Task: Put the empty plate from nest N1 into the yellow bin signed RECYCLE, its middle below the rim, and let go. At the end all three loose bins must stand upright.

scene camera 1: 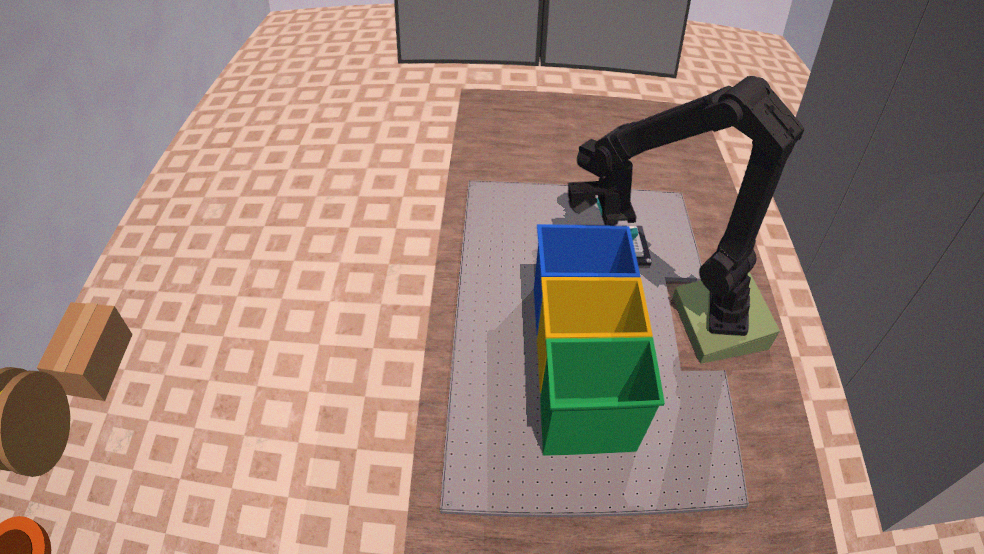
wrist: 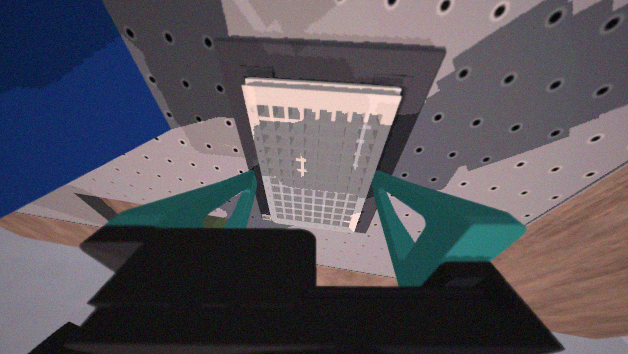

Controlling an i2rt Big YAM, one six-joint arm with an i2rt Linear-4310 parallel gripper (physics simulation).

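Places are measured from the arm's base along level axes (x ahead, y left, z up), in centimetres.
Pixels of known places: gripper, fingertip midpoint: [wrist: 314,177]; arm's base, origin of the base link: [scene camera 1: 728,311].
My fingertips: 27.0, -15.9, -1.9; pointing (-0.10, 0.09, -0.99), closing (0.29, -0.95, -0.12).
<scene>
For each thing: its top centre in the pictures, then the offset to it from my fingertips, as dx, dy, dz. Level surfaces: height alone.
- white gridded plate, middle of its top: [wrist: 314,181] [scene camera 1: 614,238] +0.3, +0.0, +0.8
- yellow bin, middle of its top: [scene camera 1: 596,305] +2.1, +33.6, +16.2
- blue bin, middle of its top: [scene camera 1: 588,249] +5.4, +20.8, +16.2
- green bin, middle of its top: [scene camera 1: 605,371] -1.2, +46.5, +16.2
- grey perforated board, its level: dz -1.8
- wooden surface, its level: dz -3.1
The white gridded plate [scene camera 1: 638,242] [wrist: 320,150] lies in its dark nest [wrist: 330,57]. No label on the nest is readable. My gripper [scene camera 1: 617,221] [wrist: 314,177] is open and empty, its teal fingertips at either long side of the plate in the wrist view; their exact height over it is hard to tell. The yellow bin [scene camera 1: 592,306] stands upright between the blue bin [scene camera 1: 586,249] [wrist: 75,120] and the green bin [scene camera 1: 600,430], both upright too. The yellow bin's RECYCLE sign does not show. The lower part of the yellow bin is mostly hidden.
The bins stand in a close row on a grey perforated board [scene camera 1: 495,474] [wrist: 500,120] over a wooden surface [scene camera 1: 513,137]. The blue bin is close beside the nest. The arm's base stands on a green block [scene camera 1: 740,347] to the right of the bins.
</scene>
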